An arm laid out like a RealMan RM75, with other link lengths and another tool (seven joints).
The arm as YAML. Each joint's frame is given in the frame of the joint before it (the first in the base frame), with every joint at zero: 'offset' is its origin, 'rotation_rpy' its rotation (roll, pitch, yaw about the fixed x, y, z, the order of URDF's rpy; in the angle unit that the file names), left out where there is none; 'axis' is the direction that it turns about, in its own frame. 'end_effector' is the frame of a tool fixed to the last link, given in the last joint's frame.
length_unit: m
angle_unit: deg
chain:
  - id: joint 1
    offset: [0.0, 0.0, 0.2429]
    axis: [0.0, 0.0, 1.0]
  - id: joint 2
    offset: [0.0, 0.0, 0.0]
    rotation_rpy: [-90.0, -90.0, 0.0]
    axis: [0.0, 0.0, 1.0]
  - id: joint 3
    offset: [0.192, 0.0, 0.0]
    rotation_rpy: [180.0, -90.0, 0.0]
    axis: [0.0, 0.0, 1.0]
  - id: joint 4
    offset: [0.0, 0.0, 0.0]
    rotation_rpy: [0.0, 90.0, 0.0]
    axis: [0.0, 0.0, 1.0]
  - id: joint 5
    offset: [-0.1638, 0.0, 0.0]
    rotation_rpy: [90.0, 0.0, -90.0]
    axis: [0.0, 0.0, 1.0]
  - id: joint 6
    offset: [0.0, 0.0, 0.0]
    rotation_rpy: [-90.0, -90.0, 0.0]
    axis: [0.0, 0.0, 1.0]
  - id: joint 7
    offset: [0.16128, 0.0, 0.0]
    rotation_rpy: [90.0, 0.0, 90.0]
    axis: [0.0, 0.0, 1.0]
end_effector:
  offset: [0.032, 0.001, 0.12]
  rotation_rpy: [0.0, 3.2, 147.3]
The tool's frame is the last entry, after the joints.
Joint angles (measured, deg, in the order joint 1, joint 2, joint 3, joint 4, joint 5, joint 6, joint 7), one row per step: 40.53, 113.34, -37.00, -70.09, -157.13, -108.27, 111.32; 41.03, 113.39, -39.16, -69.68, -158.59, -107.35, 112.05; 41.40, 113.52, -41.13, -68.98, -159.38, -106.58, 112.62; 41.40, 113.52, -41.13, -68.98, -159.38, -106.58, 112.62; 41.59, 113.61, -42.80, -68.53, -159.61, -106.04, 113.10; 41.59, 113.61, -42.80, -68.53, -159.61, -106.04, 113.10; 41.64, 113.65, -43.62, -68.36, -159.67, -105.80, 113.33; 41.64, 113.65, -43.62, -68.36, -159.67, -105.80, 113.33; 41.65, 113.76, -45.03, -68.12, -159.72, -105.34, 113.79; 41.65, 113.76, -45.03, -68.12, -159.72, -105.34, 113.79; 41.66, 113.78, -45.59, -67.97, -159.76, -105.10, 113.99; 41.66, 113.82, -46.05, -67.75, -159.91, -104.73, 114.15; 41.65, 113.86, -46.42, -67.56, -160.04, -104.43, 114.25; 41.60, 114.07, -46.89, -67.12, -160.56, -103.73, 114.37; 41.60, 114.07, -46.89, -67.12, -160.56, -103.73, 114.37; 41.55, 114.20, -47.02, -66.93, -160.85, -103.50, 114.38; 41.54, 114.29, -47.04, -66.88, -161.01, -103.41, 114.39; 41.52, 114.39, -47.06, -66.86, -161.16, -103.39, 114.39
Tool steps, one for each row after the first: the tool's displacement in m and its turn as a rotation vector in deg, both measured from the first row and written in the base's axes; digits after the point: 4 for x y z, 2 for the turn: 0.0053, 0.0003, 0.0004, -0.84, -2.41, -0.07; 0.0082, -0.0004, -0.0015, -1.91, -4.00, 0.01; 0.0082, -0.0004, -0.0015, -1.91, -4.00, 0.01; 0.0096, -0.0009, -0.0034, -2.75, -5.03, 0.25; 0.0096, -0.0009, -0.0034, -2.75, -5.03, 0.25; 0.0102, -0.0013, -0.0042, -3.14, -5.52, 0.39; 0.0102, -0.0013, -0.0042, -3.14, -5.52, 0.39; 0.0113, -0.0019, -0.0059, -3.73, -6.29, 0.56; 0.0113, -0.0019, -0.0059, -3.73, -6.29, 0.56; 0.0119, -0.0020, -0.0064, -3.93, -6.62, 0.60; 0.0131, -0.0018, -0.0069, -4.02, -6.99, 0.57; 0.0141, -0.0018, -0.0074, -4.12, -7.29, 0.56; 0.0169, -0.0021, -0.0085, -4.23, -7.86, 0.36; 0.0169, -0.0021, -0.0085, -4.23, -7.86, 0.36; 0.0183, -0.0028, -0.0091, -4.34, -8.09, 0.21; 0.0188, -0.0030, -0.0094, -4.37, -8.18, 0.13; 0.0192, -0.0036, -0.0098, -4.46, -8.25, 0.06
